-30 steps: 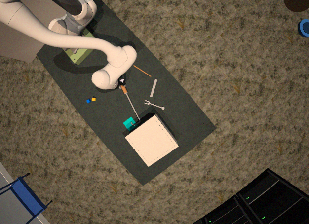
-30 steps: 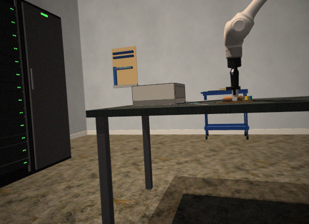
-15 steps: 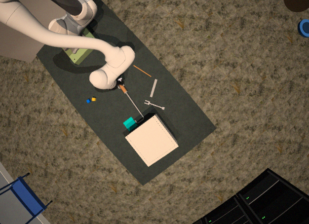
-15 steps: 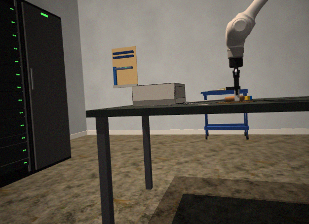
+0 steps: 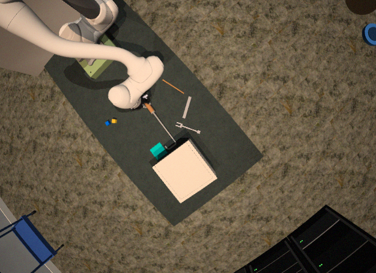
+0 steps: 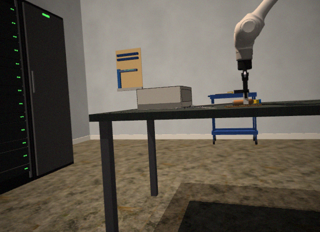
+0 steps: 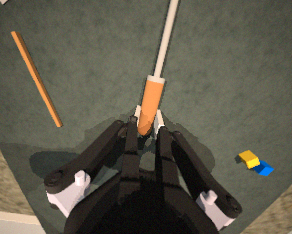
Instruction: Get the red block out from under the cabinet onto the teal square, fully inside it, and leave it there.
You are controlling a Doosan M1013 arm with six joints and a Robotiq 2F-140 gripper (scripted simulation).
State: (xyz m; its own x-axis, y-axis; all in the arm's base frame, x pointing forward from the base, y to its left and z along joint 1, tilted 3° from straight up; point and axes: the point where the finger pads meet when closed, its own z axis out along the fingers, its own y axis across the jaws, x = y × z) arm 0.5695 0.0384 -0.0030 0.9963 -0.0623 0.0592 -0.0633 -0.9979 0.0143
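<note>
The teal square lies 290 mm ahead of my hand, 160 mm to the right of it and 40 mm below it. Also, from my hand: flat grey bar: 190 mm ahead, 190 mm to the left, 40 mm below; thin orange stick: 30 mm ahead, 210 mm to the left, 40 mm below; long hook tool: 150 mm ahead, 50 mm to the right, 30 mm below.
</note>
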